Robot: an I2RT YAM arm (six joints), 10 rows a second.
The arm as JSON. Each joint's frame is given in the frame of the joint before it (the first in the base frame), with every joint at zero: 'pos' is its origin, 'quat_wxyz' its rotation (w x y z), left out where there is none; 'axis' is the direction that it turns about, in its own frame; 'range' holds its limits. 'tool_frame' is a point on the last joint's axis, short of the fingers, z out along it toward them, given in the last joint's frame.
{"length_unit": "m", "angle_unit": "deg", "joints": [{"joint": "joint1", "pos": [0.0, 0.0, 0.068], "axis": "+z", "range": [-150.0, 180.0]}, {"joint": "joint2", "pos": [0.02, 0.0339, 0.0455], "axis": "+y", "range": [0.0, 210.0]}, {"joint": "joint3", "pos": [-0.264, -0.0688, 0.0], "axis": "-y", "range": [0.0, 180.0]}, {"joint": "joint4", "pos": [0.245, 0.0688, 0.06], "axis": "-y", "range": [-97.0, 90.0]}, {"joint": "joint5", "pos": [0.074, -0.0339, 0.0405], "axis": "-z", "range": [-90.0, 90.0]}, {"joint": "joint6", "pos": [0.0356, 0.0, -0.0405], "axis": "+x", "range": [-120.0, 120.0]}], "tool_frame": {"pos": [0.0, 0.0, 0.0], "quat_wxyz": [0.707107, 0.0, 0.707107, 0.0]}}
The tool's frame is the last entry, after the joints.
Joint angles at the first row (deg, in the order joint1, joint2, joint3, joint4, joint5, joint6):
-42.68 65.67 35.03 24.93 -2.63 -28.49
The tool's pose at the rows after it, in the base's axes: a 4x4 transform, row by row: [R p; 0 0 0 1], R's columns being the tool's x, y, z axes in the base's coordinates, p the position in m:
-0.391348 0.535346 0.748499 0.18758; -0.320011 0.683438 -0.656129 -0.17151; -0.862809 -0.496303 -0.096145 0.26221; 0 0 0 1
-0.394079 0.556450 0.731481 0.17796; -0.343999 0.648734 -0.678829 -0.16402; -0.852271 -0.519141 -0.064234 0.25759; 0 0 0 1
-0.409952 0.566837 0.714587 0.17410; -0.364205 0.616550 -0.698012 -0.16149; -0.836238 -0.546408 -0.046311 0.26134; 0 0 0 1
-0.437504 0.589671 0.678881 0.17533; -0.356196 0.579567 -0.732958 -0.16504; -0.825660 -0.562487 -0.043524 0.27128; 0 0 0 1
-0.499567 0.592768 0.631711 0.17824; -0.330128 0.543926 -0.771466 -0.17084; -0.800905 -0.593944 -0.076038 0.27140; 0 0 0 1
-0.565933 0.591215 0.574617 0.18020; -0.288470 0.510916 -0.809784 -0.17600; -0.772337 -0.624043 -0.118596 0.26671; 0 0 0 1
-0.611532 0.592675 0.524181 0.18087; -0.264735 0.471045 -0.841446 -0.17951; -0.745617 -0.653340 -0.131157 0.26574; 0 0 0 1
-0.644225 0.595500 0.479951 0.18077; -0.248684 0.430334 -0.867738 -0.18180; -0.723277 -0.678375 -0.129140 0.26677; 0 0 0 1
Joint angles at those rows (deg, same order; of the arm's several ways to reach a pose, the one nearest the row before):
-42.63 64.27 32.36 26.39 -1.39 -30.04
-42.63 61.41 28.99 28.73 0.23 -31.33
-42.59 59.81 28.69 28.47 1.74 -33.08
-42.59 59.99 31.05 26.44 4.60 -34.06
-42.63 61.60 32.69 24.51 8.03 -35.94
-42.65 63.27 33.54 22.76 11.90 -37.50
-42.68 64.23 34.17 22.24 15.27 -39.16
-42.67 64.71 34.65 22.24 18.22 -40.71

